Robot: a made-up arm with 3 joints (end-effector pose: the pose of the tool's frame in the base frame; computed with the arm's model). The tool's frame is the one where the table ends. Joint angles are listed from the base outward.
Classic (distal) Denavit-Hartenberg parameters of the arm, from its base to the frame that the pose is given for. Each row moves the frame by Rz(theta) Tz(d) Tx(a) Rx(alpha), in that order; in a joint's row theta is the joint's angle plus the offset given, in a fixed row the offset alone. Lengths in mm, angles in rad.
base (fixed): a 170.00; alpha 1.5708; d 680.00; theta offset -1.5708
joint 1: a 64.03; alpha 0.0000; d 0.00; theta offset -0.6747
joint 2: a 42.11; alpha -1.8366; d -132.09; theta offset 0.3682
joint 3: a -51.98; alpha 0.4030; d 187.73; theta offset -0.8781
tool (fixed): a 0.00; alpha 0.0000; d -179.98; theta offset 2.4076
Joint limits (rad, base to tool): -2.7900..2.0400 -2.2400..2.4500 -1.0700..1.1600
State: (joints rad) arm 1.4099 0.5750 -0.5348
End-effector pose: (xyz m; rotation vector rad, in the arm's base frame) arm 0.1982 -0.2014 0.8255 -2.0730 -0.3959 -0.4836
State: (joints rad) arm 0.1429 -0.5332 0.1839
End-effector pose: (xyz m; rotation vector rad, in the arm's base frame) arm 0.2223 -0.2605 0.6159 0.4375 -0.0860 0.1568
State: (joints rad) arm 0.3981 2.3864 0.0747
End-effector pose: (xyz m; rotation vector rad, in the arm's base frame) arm 0.2213 -0.1876 0.6985 -2.7633 0.0897 0.0473
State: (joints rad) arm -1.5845 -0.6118 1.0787
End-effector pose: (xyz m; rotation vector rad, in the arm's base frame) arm 0.1947 -0.1512 0.6394 2.2237 -1.3167 0.2207
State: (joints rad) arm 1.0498 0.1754 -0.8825
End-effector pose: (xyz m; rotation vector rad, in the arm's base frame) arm 0.1743 -0.2940 0.8068 -1.3759 -0.2793 -0.8837
